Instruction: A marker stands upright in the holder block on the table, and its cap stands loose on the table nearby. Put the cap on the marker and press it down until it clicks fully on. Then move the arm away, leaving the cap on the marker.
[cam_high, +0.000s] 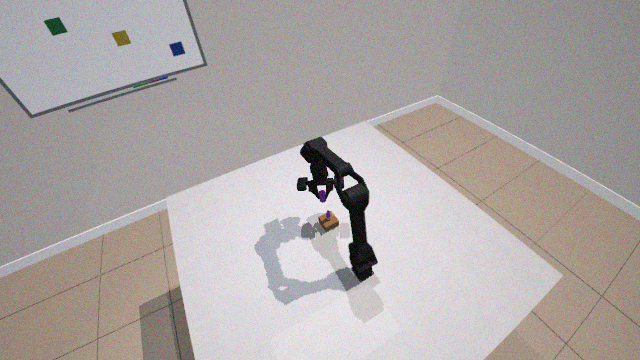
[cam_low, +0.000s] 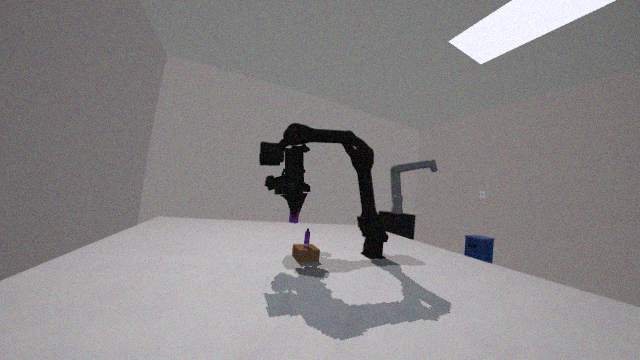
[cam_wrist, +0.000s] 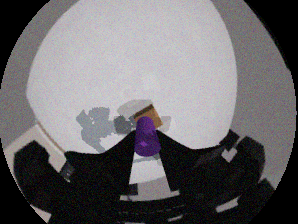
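Now: gripper tip 110 mm above the tan holder block and 50 mm past it. Round my gripper tip: purple cap (10 mm above).
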